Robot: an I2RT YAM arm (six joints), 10 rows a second.
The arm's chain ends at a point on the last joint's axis. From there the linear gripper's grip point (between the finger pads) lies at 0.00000 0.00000 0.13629 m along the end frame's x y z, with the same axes.
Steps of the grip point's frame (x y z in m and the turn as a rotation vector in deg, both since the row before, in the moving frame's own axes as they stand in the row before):
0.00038 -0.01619 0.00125 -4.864 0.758 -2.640
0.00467 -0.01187 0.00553 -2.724 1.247 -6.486
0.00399 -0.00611 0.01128 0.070 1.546 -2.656
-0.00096 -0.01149 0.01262 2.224 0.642 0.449
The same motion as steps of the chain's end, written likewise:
-0.00169 -0.02770 0.00175 -4.864 0.758 -2.640
0.00135 -0.01817 0.00572 -2.724 1.247 -6.486
0.00032 -0.00586 0.01133 0.070 1.546 -2.656
-0.00251 -0.00621 0.01273 2.224 0.642 0.449

